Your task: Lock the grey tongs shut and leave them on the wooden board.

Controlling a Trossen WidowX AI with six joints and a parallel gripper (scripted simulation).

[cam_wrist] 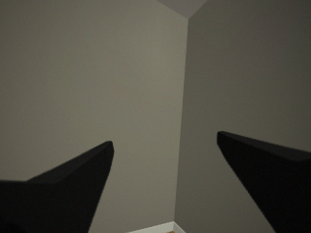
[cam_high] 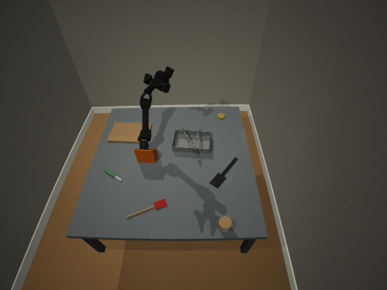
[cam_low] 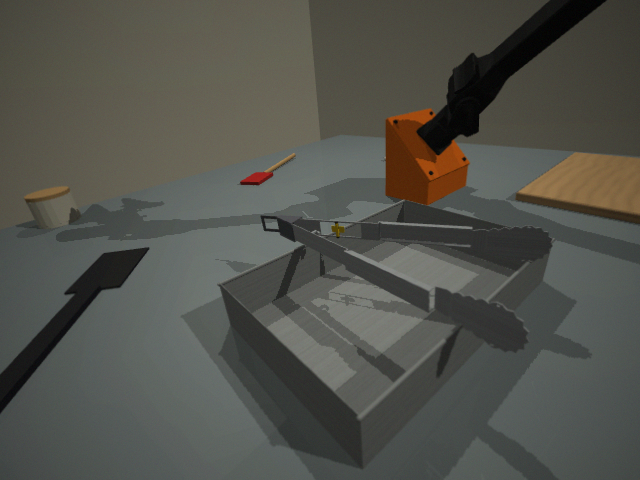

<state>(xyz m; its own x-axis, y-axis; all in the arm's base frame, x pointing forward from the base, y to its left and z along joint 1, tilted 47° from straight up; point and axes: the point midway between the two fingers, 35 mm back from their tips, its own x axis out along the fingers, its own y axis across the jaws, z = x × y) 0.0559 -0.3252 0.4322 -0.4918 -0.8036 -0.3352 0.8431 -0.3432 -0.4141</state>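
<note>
Now: gripper tip 61 cm above the roasting tin, 25 cm short of it and 7 cm to the right of it. Round my gripper tip: wooden board: 63 cm below, 29 cm behind, 25 cm to the left; then white tool: 63 cm below, 36 cm behind, 22 cm to the right; then red spatula: 63 cm below, 50 cm to the right, 7 cm behind.
</note>
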